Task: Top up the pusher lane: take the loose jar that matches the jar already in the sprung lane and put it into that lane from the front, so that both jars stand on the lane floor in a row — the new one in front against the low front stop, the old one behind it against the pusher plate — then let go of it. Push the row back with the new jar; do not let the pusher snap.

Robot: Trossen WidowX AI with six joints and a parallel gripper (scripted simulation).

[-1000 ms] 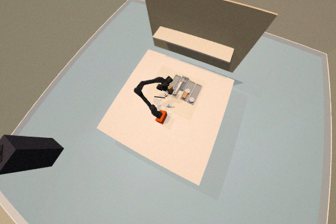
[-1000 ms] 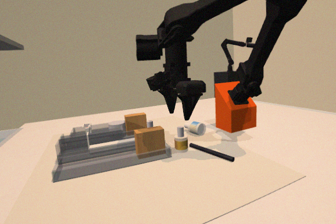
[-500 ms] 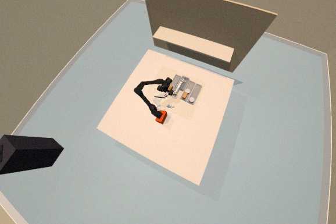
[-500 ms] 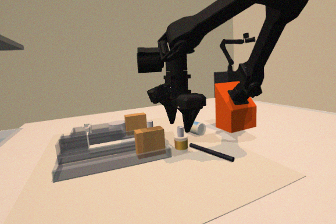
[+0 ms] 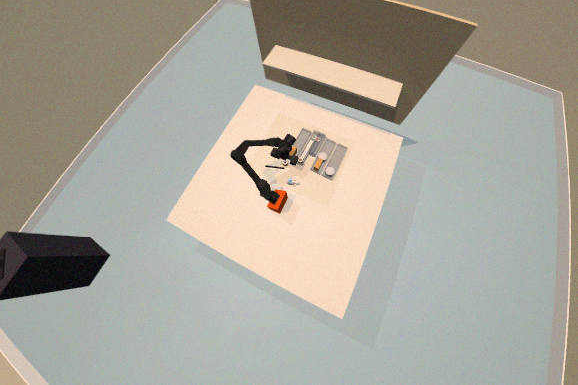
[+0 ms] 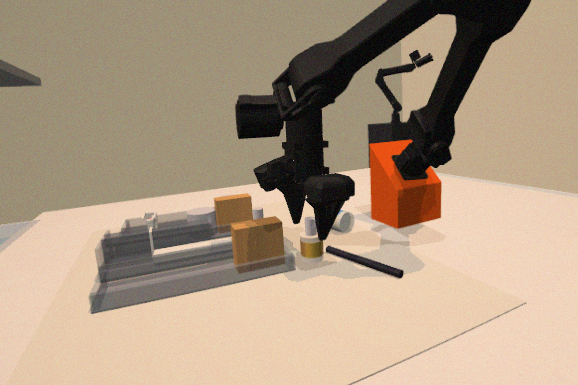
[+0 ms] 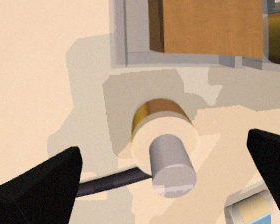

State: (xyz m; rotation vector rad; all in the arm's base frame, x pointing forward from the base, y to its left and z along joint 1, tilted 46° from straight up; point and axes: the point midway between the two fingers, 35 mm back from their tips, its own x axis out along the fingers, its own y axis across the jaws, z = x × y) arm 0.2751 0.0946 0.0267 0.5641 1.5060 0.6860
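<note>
Now: gripper tip 60 mm to the right of the black rod, 60 mm past it and 40 mm above it. The rest, counted from my gripper tip: pale pusher plate (170 mm ahead, 120 mm to the right); grey lane rack (210 mm ahead, 110 mm to the right, 30 mm below); blue-banded jar (120 mm to the right, 100 mm behind, 30 mm below).
</note>
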